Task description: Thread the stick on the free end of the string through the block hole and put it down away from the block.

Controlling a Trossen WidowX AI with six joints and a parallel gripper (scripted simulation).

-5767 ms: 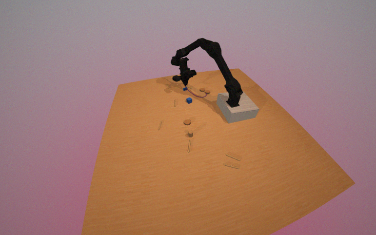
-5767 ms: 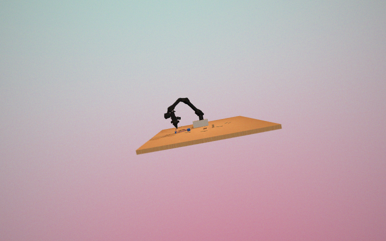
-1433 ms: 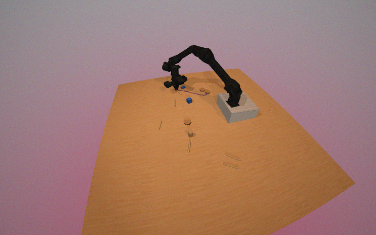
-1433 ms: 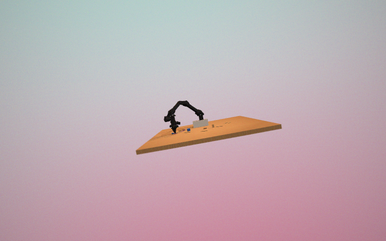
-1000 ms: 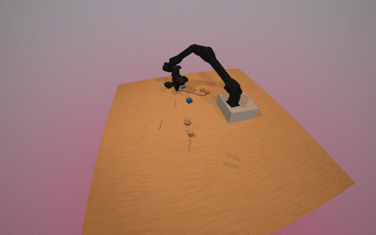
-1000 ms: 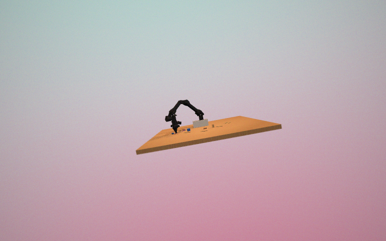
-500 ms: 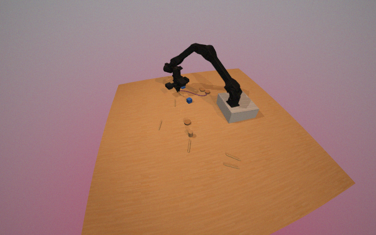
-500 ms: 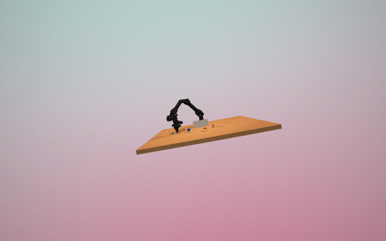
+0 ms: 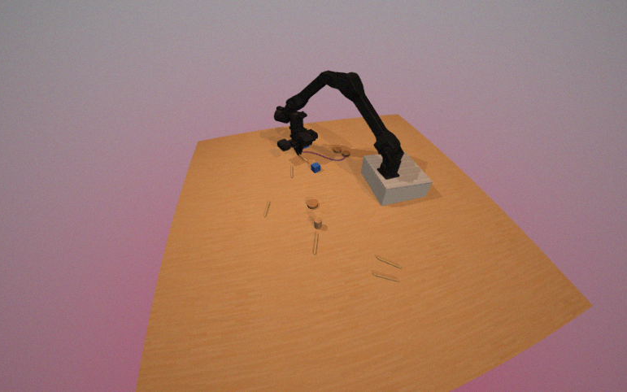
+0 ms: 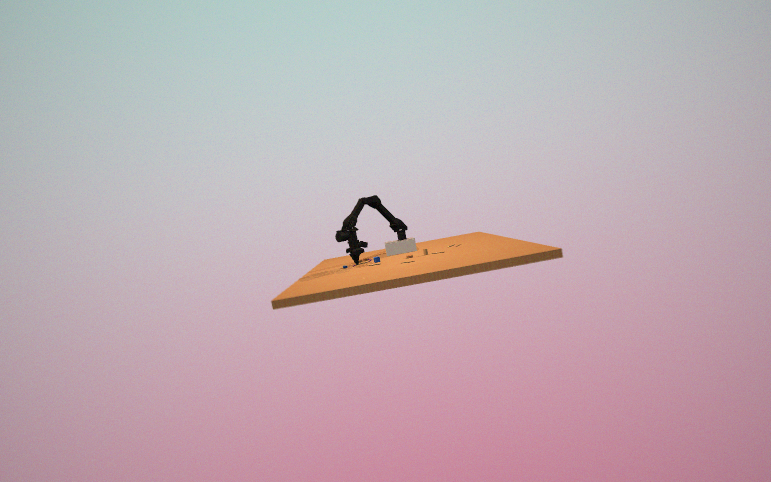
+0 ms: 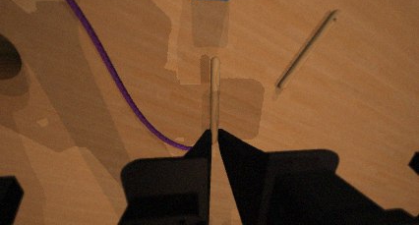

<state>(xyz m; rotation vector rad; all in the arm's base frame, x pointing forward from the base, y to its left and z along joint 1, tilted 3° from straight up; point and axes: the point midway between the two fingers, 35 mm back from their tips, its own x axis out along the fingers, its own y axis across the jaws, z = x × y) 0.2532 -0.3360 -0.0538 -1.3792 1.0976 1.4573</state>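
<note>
The blue block is 12 cm to the left of my gripper tip and 4 cm behind it. The rest, counted from my gripper tip: small wooden cylinder: 41 cm to the left, 6 cm ahead; thin stick: 1 cm to the left.
</note>
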